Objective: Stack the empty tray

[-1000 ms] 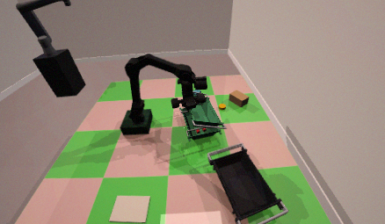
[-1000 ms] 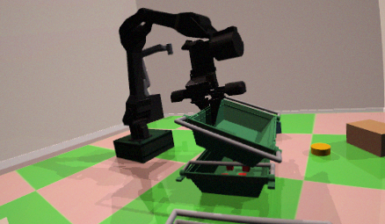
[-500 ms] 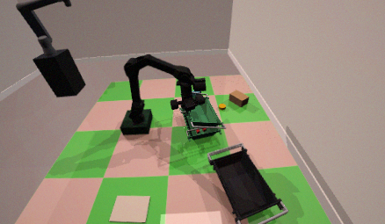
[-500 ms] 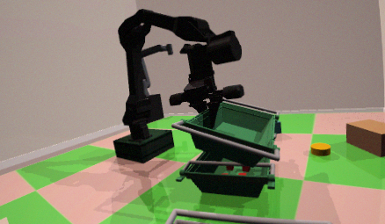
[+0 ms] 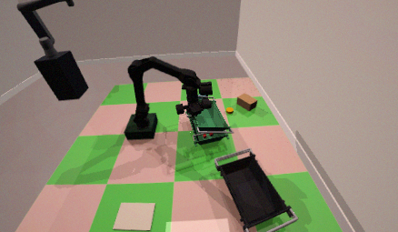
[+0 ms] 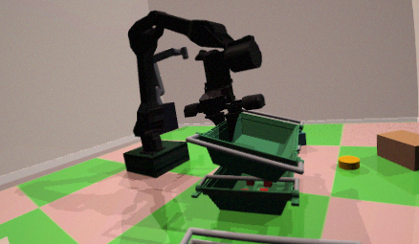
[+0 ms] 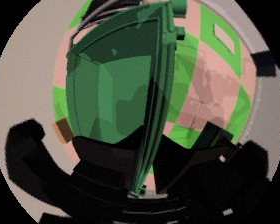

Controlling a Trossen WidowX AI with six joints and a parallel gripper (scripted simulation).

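The green tray is 8 cm ahead of my gripper tip, 1 cm to the left of it and 1 cm above it. From my gripper tip the other things lie so: blue block 8 cm ahead, 34 cm to the left, 9 cm below; then brown box 39 cm ahead, 22 cm to the left, 8 cm below; then orange disc 25 cm ahead, 17 cm to the left, 11 cm below.
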